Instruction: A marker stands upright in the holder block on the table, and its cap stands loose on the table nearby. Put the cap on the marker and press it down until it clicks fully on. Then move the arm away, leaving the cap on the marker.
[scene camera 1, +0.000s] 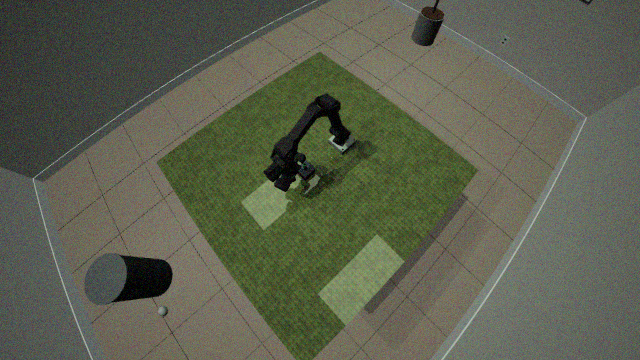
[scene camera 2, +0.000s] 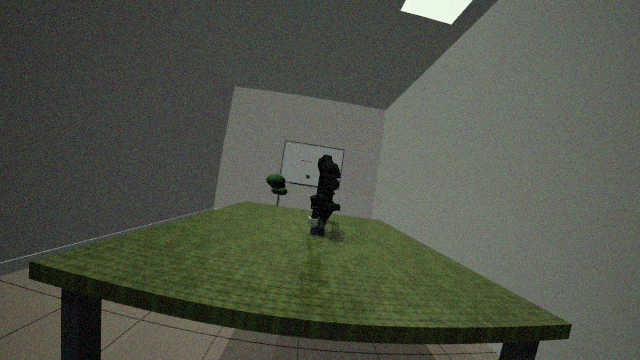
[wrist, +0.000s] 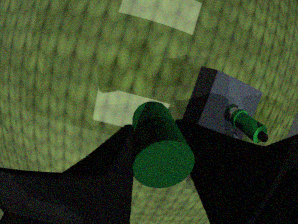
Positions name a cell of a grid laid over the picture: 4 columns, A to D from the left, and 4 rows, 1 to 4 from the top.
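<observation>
There's a block (wrist: C2) in view, and also a green cap (wrist: C3), which is being carried by the gripper (wrist: C3).
</observation>
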